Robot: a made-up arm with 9 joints. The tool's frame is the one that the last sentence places.
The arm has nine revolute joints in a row. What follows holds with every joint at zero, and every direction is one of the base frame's.
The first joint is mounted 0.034 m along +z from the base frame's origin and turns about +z.
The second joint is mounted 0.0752 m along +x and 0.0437 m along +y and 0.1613 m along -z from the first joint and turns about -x.
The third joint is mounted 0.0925 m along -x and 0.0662 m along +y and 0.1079 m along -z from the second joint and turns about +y.
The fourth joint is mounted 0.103 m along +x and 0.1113 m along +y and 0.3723 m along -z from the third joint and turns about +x.
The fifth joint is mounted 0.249 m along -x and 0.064 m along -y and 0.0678 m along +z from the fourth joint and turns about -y.
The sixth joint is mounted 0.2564 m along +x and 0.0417 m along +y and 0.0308 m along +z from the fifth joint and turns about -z.
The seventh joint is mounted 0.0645 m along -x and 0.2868 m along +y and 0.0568 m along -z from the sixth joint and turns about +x.
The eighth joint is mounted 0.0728 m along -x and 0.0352 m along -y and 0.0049 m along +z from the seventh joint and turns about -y.
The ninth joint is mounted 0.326 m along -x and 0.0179 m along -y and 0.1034 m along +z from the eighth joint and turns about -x.
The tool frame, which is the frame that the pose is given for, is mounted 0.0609 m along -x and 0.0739 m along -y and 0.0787 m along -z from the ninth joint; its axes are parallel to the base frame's.
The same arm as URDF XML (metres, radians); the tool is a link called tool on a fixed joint. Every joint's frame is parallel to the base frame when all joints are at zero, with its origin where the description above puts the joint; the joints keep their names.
<robot name="arm">
<link name="base_link"/>
<link name="link1"/>
<link name="link2"/>
<link name="link3"/>
<link name="link4"/>
<link name="link5"/>
<link name="link6"/>
<link name="link7"/>
<link name="link8"/>
<link name="link9"/>
<link name="tool"/>
<joint name="joint 1" type="continuous"><parent link="base_link"/><child link="link1"/><origin xyz="0.0000 0.0000 0.0340" rpy="0.0000 0.0000 0.0000"/><axis xyz="0 0 1"/></joint>
<joint name="joint 2" type="continuous"><parent link="link1"/><child link="link2"/><origin xyz="0.0752 0.0437 -0.1613" rpy="0.0000 0.0000 0.0000"/><axis xyz="-1 0 0"/></joint>
<joint name="joint 3" type="continuous"><parent link="link2"/><child link="link3"/><origin xyz="-0.0925 0.0662 -0.1079" rpy="0.0000 0.0000 0.0000"/><axis xyz="0 1 0"/></joint>
<joint name="joint 4" type="continuous"><parent link="link3"/><child link="link4"/><origin xyz="0.1030 0.1113 -0.3723" rpy="0.0000 0.0000 0.0000"/><axis xyz="1 0 0"/></joint>
<joint name="joint 5" type="continuous"><parent link="link4"/><child link="link5"/><origin xyz="-0.2490 -0.0640 0.0678" rpy="0.0000 0.0000 0.0000"/><axis xyz="0 -1 0"/></joint>
<joint name="joint 6" type="continuous"><parent link="link5"/><child link="link6"/><origin xyz="0.2564 0.0417 0.0308" rpy="0.0000 0.0000 0.0000"/><axis xyz="0 0 -1"/></joint>
<joint name="joint 7" type="continuous"><parent link="link6"/><child link="link7"/><origin xyz="-0.0645 0.2868 -0.0568" rpy="0.0000 0.0000 0.0000"/><axis xyz="1 0 0"/></joint>
<joint name="joint 8" type="continuous"><parent link="link7"/><child link="link8"/><origin xyz="-0.0728 -0.0352 0.0049" rpy="0.0000 0.0000 0.0000"/><axis xyz="0 -1 0"/></joint>
<joint name="joint 9" type="continuous"><parent link="link8"/><child link="link9"/><origin xyz="-0.3260 -0.0179 0.1034" rpy="0.0000 0.0000 0.0000"/><axis xyz="-1 0 0"/></joint>
<joint name="tool_fixed" type="fixed"><parent link="link9"/><child link="tool"/><origin xyz="-0.0609 -0.0739 -0.0787" rpy="0.0000 0.0000 0.0000"/></joint>
</robot>

